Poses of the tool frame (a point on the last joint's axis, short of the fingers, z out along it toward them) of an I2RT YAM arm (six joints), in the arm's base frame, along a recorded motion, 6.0 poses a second.
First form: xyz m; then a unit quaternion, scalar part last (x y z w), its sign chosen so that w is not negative.
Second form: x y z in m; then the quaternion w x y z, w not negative. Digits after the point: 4 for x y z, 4 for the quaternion.
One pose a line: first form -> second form
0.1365, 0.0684, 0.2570, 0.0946, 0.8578, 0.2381, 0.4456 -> 0.1365, 0.0684, 0.2570, 0.4456, 0.0946, 0.8578, 0.2381
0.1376, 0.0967, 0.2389, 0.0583, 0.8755, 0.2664, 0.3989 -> 0.1376, 0.0967, 0.2389, 0.3989, 0.0583, 0.8755, 0.2664
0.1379, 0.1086, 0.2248, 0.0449, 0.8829, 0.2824, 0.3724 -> 0.1379, 0.1086, 0.2248, 0.3724, 0.0449, 0.8829, 0.2824
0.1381, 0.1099, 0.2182, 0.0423, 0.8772, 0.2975, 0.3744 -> 0.1381, 0.1099, 0.2182, 0.3744, 0.0423, 0.8772, 0.2975
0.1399, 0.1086, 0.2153, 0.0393, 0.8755, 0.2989, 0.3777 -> 0.1399, 0.1086, 0.2153, 0.3777, 0.0393, 0.8755, 0.2989
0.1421, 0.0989, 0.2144, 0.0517, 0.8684, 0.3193, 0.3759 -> 0.1421, 0.0989, 0.2144, 0.3759, 0.0517, 0.8684, 0.3193
